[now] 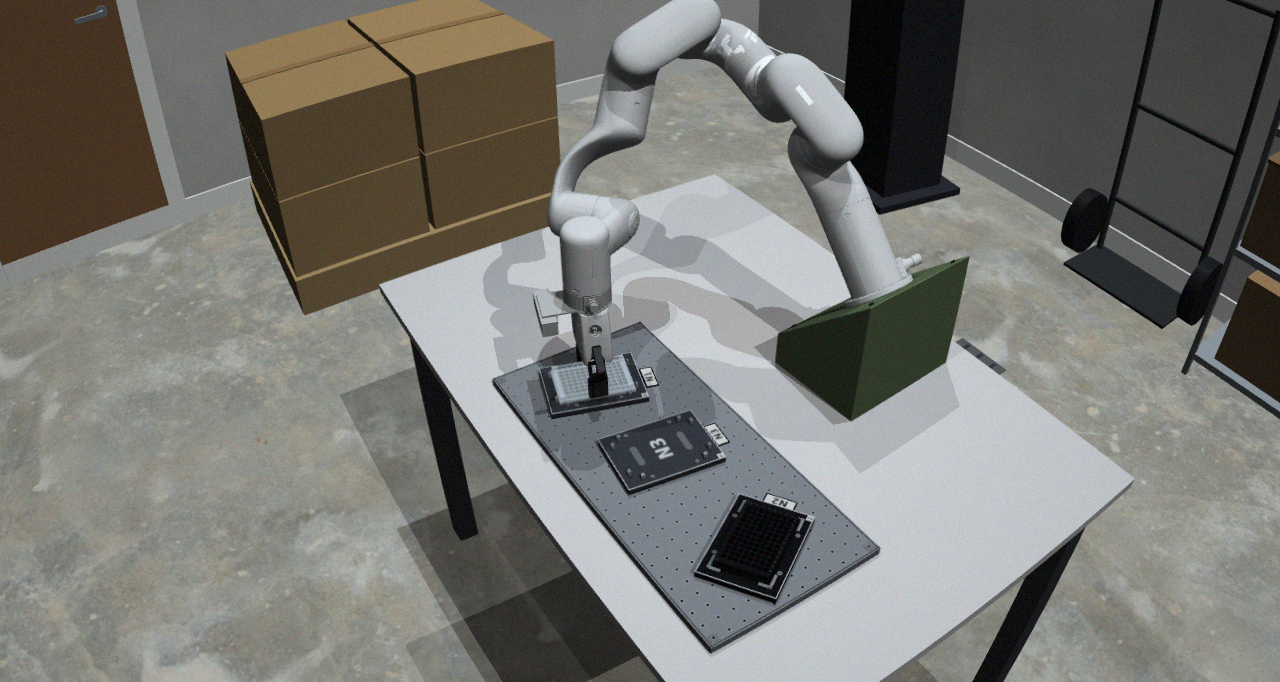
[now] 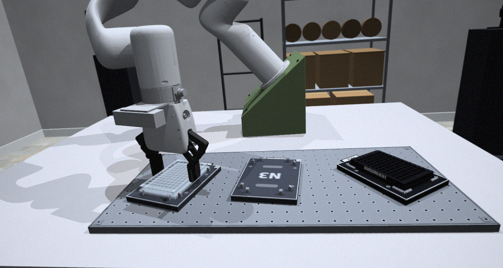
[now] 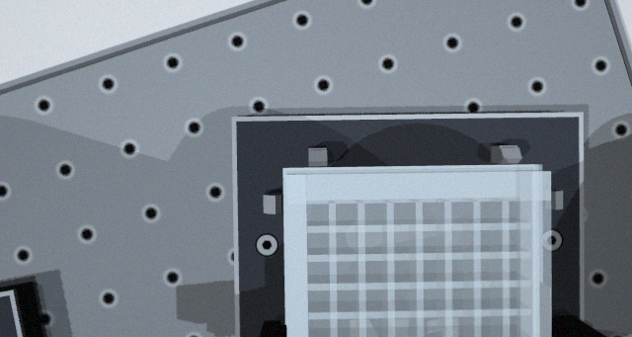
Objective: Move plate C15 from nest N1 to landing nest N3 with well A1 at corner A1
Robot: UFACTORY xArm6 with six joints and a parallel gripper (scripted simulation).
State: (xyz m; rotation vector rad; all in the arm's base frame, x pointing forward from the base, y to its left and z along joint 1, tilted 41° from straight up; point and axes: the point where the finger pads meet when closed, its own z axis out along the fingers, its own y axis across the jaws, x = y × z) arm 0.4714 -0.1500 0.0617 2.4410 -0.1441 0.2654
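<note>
The clear plate C15 is 1 cm below my hand. Also, from my hand: black plate C51: 43 cm to the left, 7 cm behind, 1 cm below; then nest N3: 19 cm to the left, 3 cm behind, 2 cm below; then nest N1: 2 cm below.
</note>
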